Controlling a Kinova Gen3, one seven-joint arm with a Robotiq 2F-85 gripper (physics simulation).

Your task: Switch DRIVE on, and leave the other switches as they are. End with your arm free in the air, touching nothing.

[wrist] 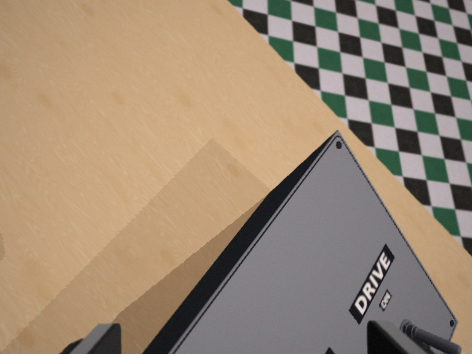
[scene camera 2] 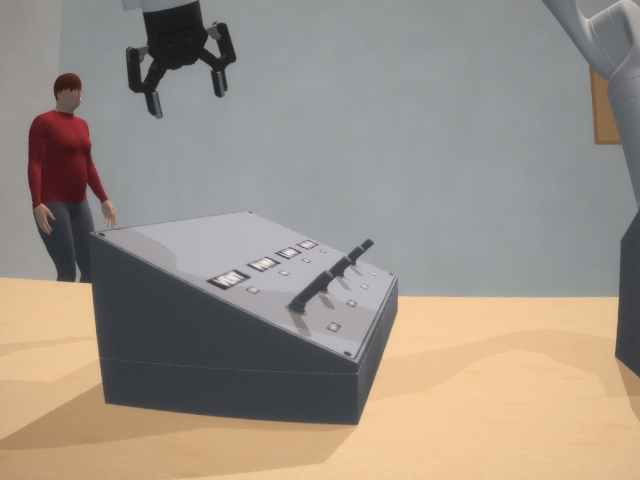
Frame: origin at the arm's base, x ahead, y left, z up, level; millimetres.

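Seen in the pictures: gripper, fingertip midpoint: [wrist: 244, 349] [scene camera 2: 189, 106].
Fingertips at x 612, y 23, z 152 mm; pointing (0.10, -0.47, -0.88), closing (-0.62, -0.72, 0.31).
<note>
Pixels of each thing's top centre, then the offset from my fingertips to it. "spot": a spot on its surface instead. Level surfaces: height alone.
- DRIVE label at its top centre: [wrist: 375, 281] [scene camera 2: 307, 241] dx -81, dy -195, dz -200 mm
- plate at a spot on its surface: [wrist: 385, 300] spot: dx -104, dy -199, dz -215 mm
- DRIVE lever at its top centre: [wrist: 448, 340] [scene camera 2: 360, 238] dx -162, dy -211, dz -196 mm
- VENT label at its top centre: [scene camera 2: 229, 274] dx -154, dy +158, dz -200 mm
- nearest lever at its top centre: [scene camera 2: 312, 270] dx -235, dy +141, dz -196 mm
- wooden table at its surface level: dz -325 mm
The grey sloped switch panel [scene camera 2: 206, 237] [wrist: 280, 280] stands on the table with a row of black levers. The DRIVE label [scene camera 2: 308, 244] [wrist: 372, 283] is at the far end of the row in the scene view, with a small ON plate [wrist: 385, 300] beside it. The DRIVE lever [scene camera 2: 367, 243] [wrist: 435, 340] slants away from its ON plate; in the scene view the levers all lean alike. The VENT label [scene camera 2: 228, 279] marks the nearest lever [scene camera 2: 313, 290]. My gripper [scene camera 2: 188, 101] [wrist: 244, 340] is open and empty, high above the panel, touching nothing.
The wooden table [scene camera 2: 491, 439] [wrist: 100, 125] carries the panel; its edge borders a green, black and white checkered floor [wrist: 380, 65]. A person in a red top [scene camera 2: 64, 160] stands behind on the left. Part of the arm [scene camera 2: 628, 108] shows at the right.
</note>
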